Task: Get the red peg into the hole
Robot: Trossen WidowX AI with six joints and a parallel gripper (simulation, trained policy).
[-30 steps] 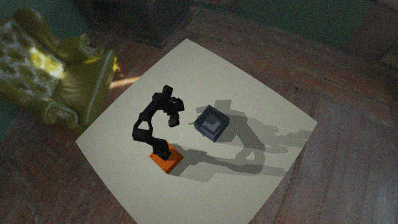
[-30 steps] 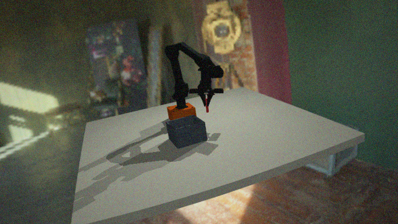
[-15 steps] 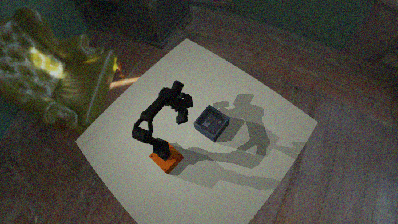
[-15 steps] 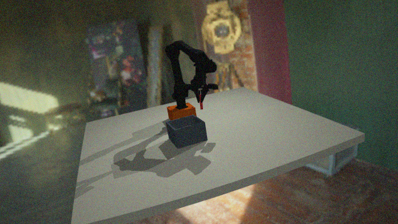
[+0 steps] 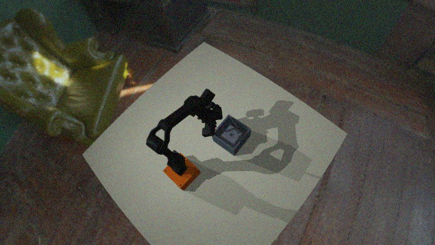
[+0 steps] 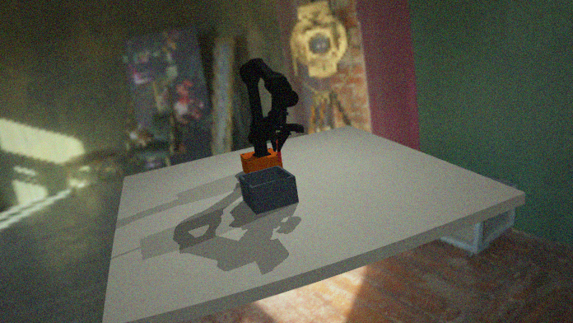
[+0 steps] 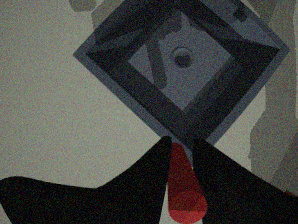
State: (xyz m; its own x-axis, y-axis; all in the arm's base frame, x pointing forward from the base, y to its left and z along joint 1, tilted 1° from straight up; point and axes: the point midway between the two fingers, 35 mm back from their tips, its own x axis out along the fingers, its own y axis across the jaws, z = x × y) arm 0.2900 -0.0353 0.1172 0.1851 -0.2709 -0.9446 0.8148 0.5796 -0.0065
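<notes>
The red peg lies 1 cm to the left of my gripper tip and 1 cm behind it. The rest, counted from my gripper tip: pale plate 12 cm below, 7 cm to the right, 4 cm ahead; then dark box 14 cm below, 7 cm to the right, 4 cm ahead.
</notes>
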